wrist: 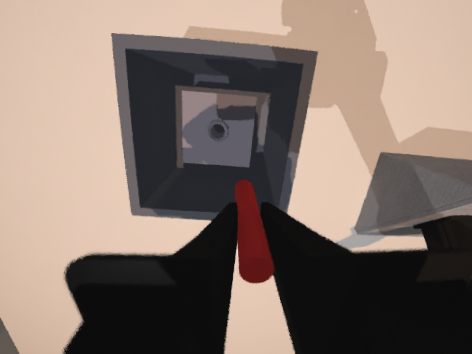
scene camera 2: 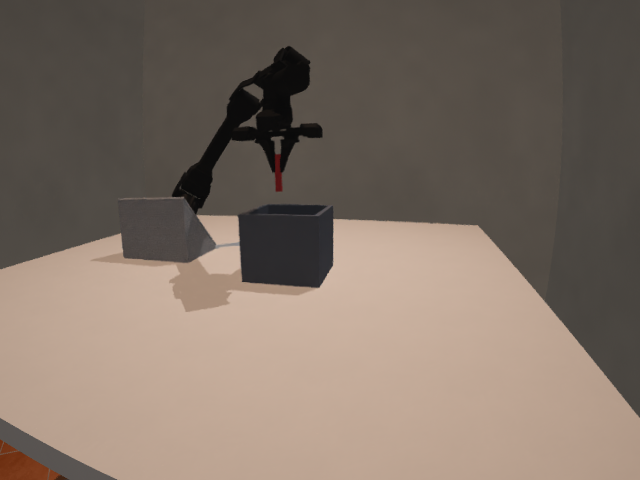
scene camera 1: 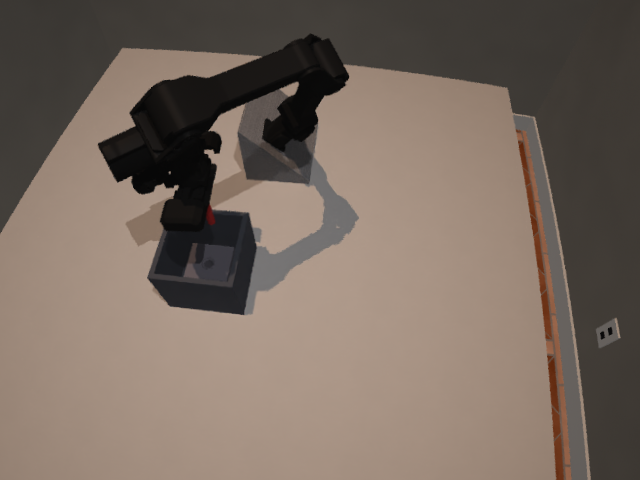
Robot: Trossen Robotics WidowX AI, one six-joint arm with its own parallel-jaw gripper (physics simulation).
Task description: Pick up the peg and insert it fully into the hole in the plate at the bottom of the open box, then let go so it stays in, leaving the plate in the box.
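Where they show: gripper, fingertip midpoint: (wrist: pixel 248 209) (scene camera 2: pixel 277 172) (scene camera 1: pixel 204 208); arm's base at its link origin: (wrist: pixel 451 221) (scene camera 2: pixel 179 218) (scene camera 1: pixel 274 135).
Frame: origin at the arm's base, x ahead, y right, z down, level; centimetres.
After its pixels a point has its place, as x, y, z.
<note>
My gripper (scene camera 2: pixel 278 169) @[29.6, 8.6, -11.4] (wrist: pixel 248 209) @[29.6, 8.6, -11.4] is shut on the red peg (scene camera 1: pixel 210 215) @[30.1, 7.7, -10.1] (scene camera 2: pixel 278 178) @[29.7, 8.8, -10.1] (wrist: pixel 252 235) @[29.6, 8.8, -14.0] and holds it nearly upright, its lower end pointing down. In scene camera 2 the peg's lower end is above the rim of the open dark box (scene camera 1: pixel 206 297) @[40.5, 9.5, 2.5] (scene camera 2: pixel 281 248) @[32.6, 18.8, 2.6] (wrist: pixel 123 125) @[40.0, 12.3, -3.8]. In the wrist view the peg's tip shows over the box's near side, below and a little right of the hole. The pale plate (scene camera 1: pixel 222 255) @[30.3, 8.2, 4.3] (wrist: pixel 200 155) @[34.7, 7.6, 4.2] lies on the box floor, with a round hole (scene camera 1: pixel 208 263) (wrist: pixel 218 130) in it. Shadows fall across the plate.
A grey wedge-shaped block (scene camera 1: pixel 276 167) @[5.9, -0.8, 4.6] (scene camera 2: pixel 155 227) @[-3.7, 6.7, 1.3] (wrist: pixel 415 195) @[5.7, 3.4, 1.3] stands on the table (scene camera 1: pixel 361 361) @[49.5, -20.8, 10.0] (scene camera 2: pixel 361 361) @[48.8, 45.5, 10.0] near the arm's base, beside the box and apart from it. The box walls rise on all four sides of the plate.
</note>
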